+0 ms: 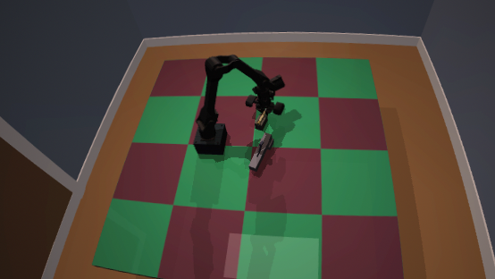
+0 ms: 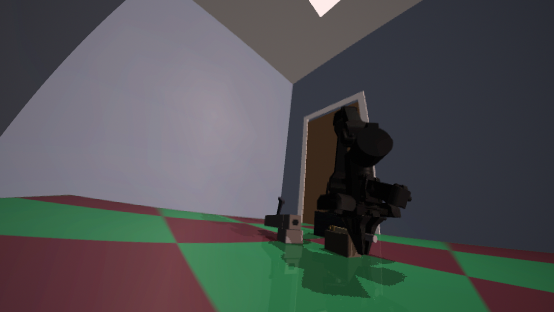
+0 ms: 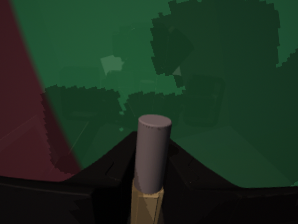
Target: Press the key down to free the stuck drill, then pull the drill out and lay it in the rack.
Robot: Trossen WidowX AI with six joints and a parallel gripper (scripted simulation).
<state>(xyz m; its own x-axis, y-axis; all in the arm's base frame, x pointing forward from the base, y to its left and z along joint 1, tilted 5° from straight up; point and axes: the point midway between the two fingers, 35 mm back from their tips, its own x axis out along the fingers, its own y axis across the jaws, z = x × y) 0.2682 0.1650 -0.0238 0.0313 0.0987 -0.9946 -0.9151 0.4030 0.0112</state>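
My gripper tip is 30 mm to the left of the drill, 30 mm below it and 20 mm past it. From my gripper tip the other things lie so: key: 240 mm to the right, 70 mm above, 30 mm behind; grey holder block: 230 mm to the right, 20 mm behind, 20 mm above; dark rack: 50 mm to the right, 20 mm behind, 10 mm above.
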